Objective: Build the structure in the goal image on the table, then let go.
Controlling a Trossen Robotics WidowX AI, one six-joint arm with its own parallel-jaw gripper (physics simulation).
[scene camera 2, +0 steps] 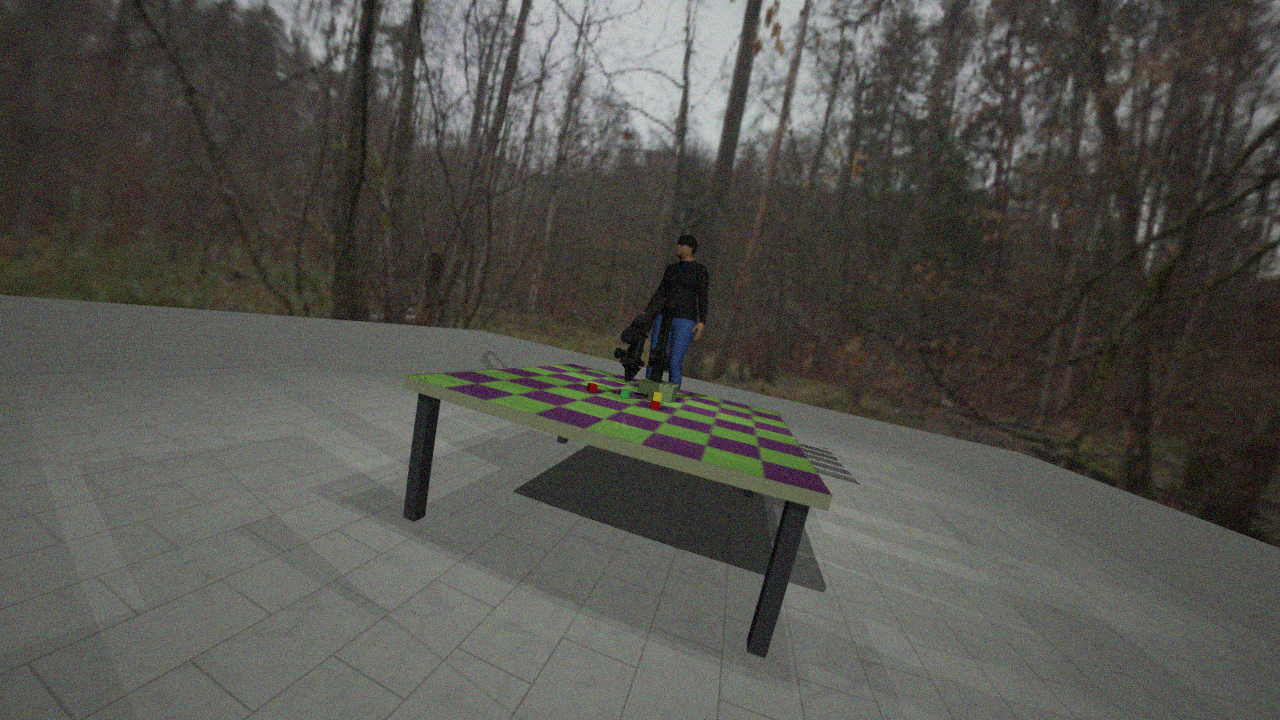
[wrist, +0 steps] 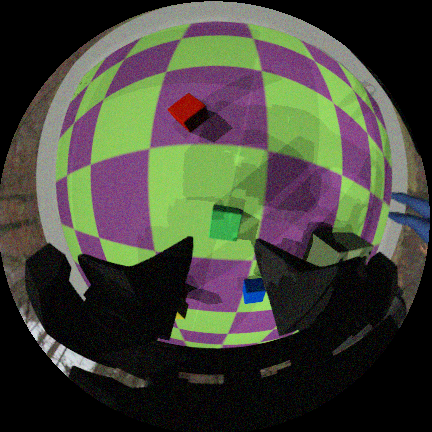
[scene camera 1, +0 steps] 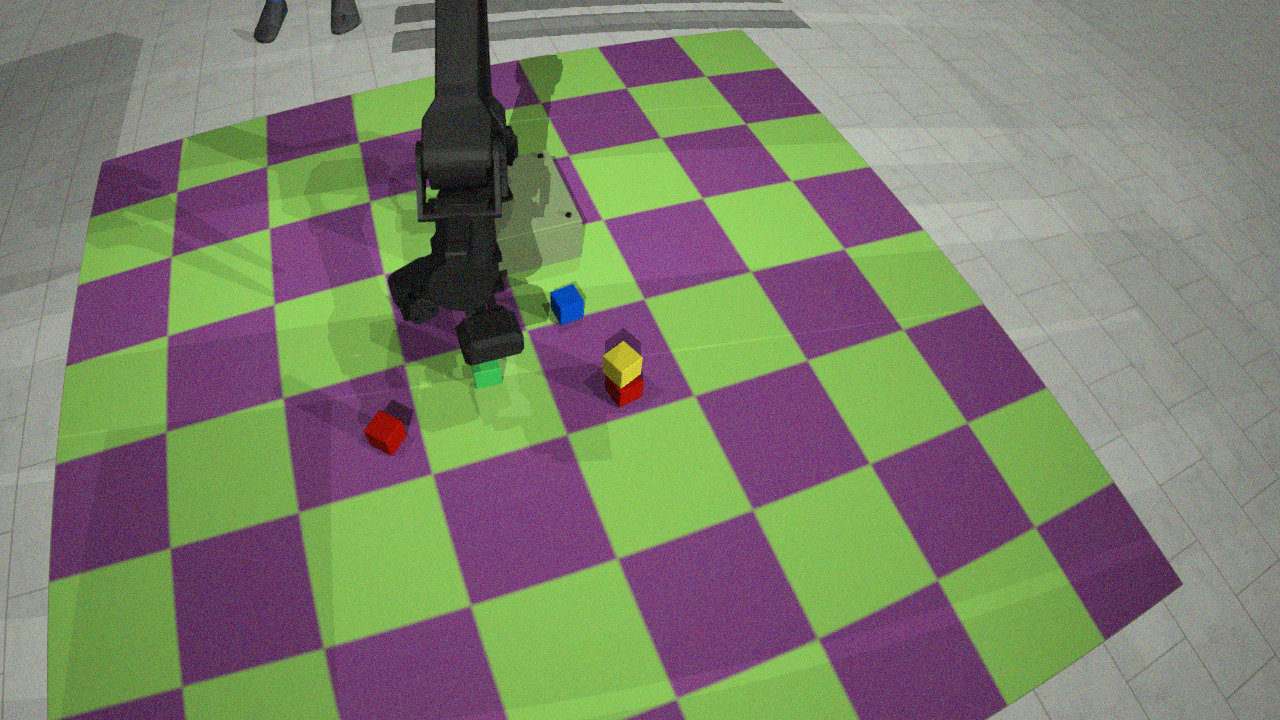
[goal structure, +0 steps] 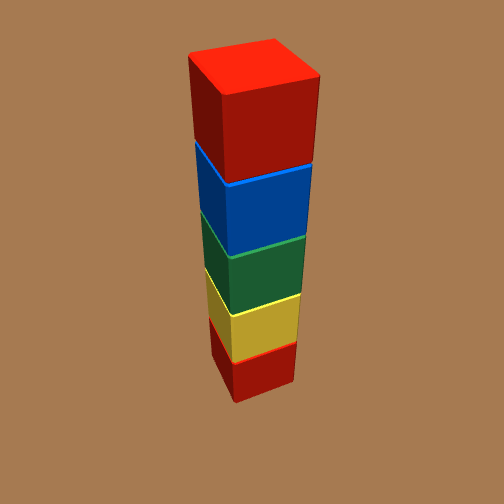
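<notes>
A green cube stands alone on the table, partly hidden by the gripper in scene camera 1. My gripper is open and empty above it, pointing down. A blue cube stands alone nearer the robot base. A yellow cube rests on a red cube; a finger hides most of this stack in the wrist view. Another red cube lies alone on a purple square.
The checkered green and purple table bears all the cubes. The pale robot base stands behind the blue cube. A person stands behind the table.
</notes>
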